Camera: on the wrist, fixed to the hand. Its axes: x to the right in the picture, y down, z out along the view.
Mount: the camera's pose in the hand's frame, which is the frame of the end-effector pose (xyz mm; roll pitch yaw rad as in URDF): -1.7 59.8 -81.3 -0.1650 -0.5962 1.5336
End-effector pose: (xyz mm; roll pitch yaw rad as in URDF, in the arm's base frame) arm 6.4 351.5 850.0 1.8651 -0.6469 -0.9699
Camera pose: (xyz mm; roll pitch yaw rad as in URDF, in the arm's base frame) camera 28.0 427.0 913.5 -2.5698 -0.5469 -2.9683
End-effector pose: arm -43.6 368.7 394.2 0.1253 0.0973 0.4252
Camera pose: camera -80.3 428.4 321.5 -0.0301 -0.7133 1.8703
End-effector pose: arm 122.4 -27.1 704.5 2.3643 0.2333 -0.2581
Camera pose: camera 146.8 -18.7 802.1 2.7135 -0.1685 -1.7563
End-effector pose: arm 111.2 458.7 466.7 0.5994 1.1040 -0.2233
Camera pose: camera 102.5 558.3 453.2 1.2049 -0.4018 0.1857
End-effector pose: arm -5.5 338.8 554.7 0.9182 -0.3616 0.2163
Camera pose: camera -28.1 437.2 552.4 -1.5967 -1.2355 -3.0964
